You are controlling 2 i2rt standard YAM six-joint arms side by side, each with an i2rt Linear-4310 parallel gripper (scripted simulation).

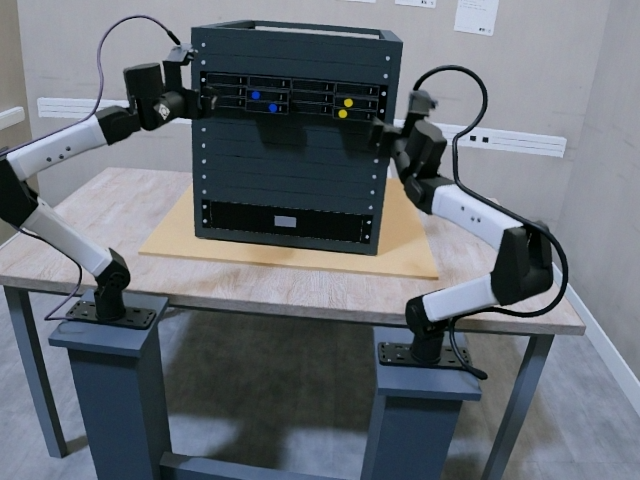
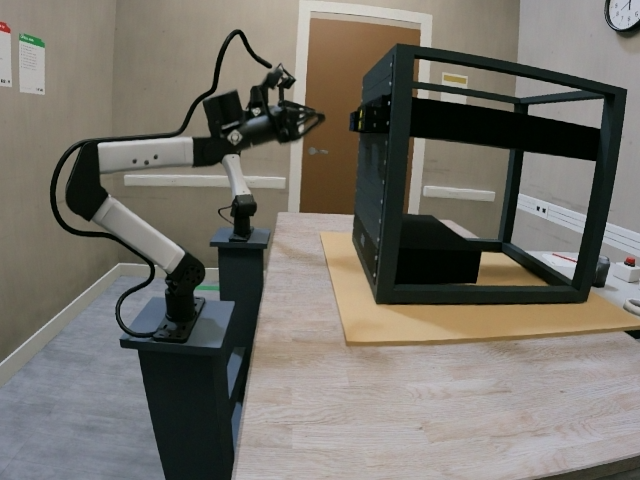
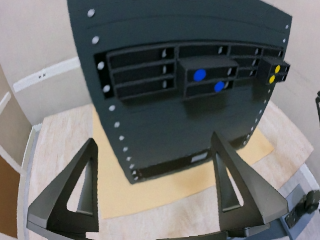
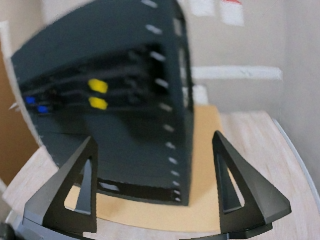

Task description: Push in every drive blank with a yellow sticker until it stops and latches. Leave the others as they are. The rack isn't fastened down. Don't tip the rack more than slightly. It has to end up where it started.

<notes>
In view: my left gripper [image 1: 201,91], my right gripper [image 2: 318,112], a dark rack [image 2: 430,252] and a tan mat [image 2: 364,322].
My left gripper shows as well in image 3 [image 3: 152,139]. My right gripper shows as well in image 1 [image 1: 392,120] and in image 4 [image 4: 152,138]. The tan mat is seen too in image 1 [image 1: 403,251], in image 3 [image 3: 116,199] and in image 4 [image 4: 204,211].
</notes>
